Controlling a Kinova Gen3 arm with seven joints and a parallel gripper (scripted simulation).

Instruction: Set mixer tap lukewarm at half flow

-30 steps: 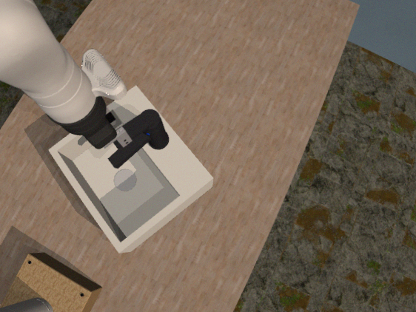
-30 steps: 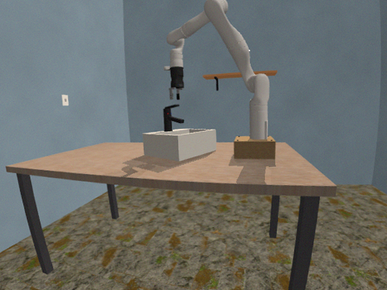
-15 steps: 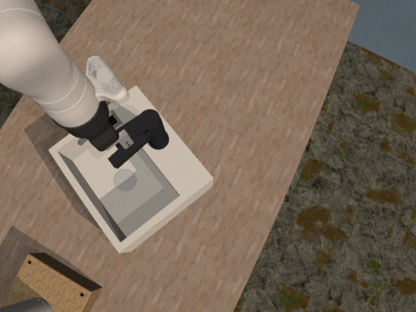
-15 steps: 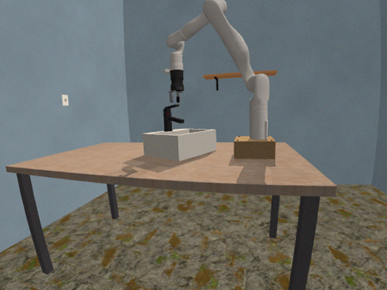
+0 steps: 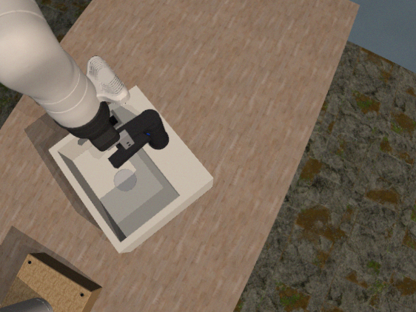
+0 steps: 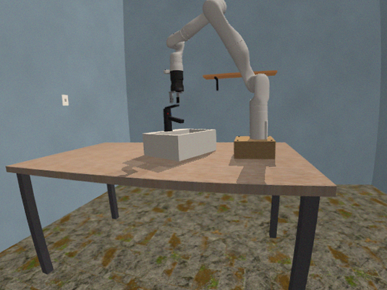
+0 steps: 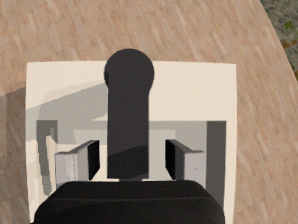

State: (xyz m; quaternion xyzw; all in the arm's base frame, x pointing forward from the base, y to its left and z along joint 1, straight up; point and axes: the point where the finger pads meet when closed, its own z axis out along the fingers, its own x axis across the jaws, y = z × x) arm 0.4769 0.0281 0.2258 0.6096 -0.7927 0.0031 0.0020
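Right now the lever is 20 mm ahead of my hand and 40 mm below it. Also, from my hand: white sink basin (50 mm behind, 20 mm to the left, 280 mm below); black mixer tap (40 mm ahead, 10 mm to the right, 80 mm below).
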